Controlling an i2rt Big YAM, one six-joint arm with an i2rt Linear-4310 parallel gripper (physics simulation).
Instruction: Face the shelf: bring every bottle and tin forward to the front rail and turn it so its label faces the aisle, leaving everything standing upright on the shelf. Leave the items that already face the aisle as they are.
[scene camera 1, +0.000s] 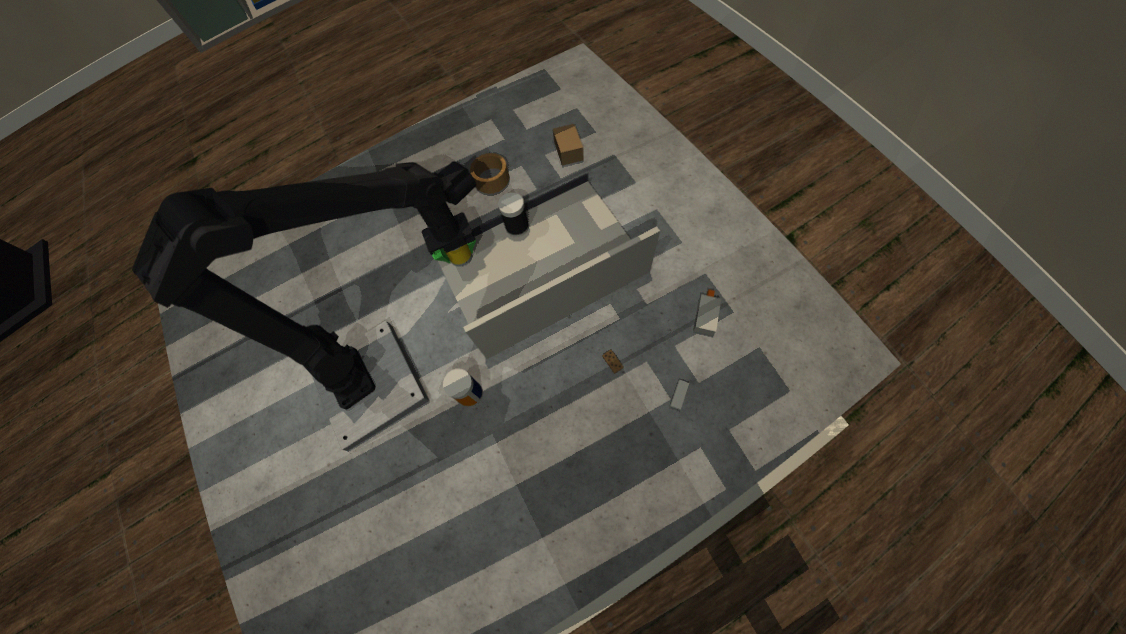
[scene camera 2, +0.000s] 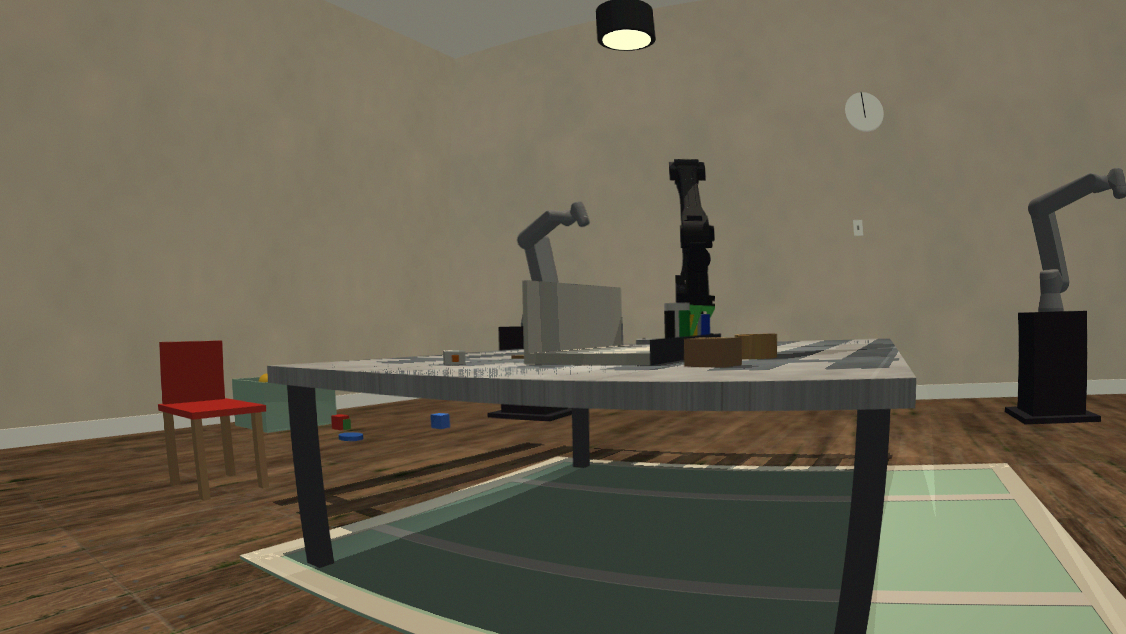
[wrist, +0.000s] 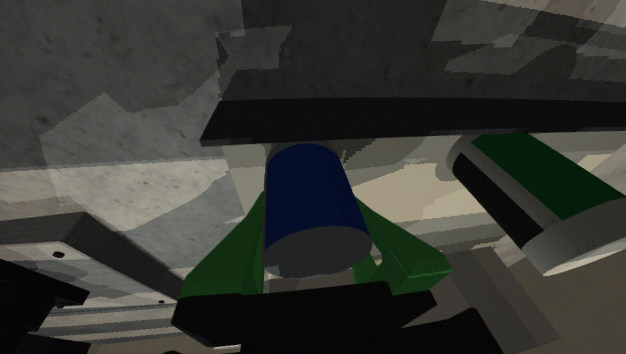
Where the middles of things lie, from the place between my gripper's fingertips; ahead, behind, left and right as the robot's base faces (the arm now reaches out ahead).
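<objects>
There is the dark front rail (scene camera 2: 665, 350), 16 cm ahead of my hand, 3 cm below it and 3 cm to the left of it. Counted from my hand as well, the shelf board (scene camera 1: 571, 229) sits 4 cm below, 15 cm ahead and 11 cm to the right, whereas the shelf (scene camera 1: 575, 252) is 4 cm above, 15 cm ahead and 11 cm to the right. And the yellow and blue tin (wrist: 312, 227) is 1 cm to the left of my hand and 2 cm above it.
</objects>
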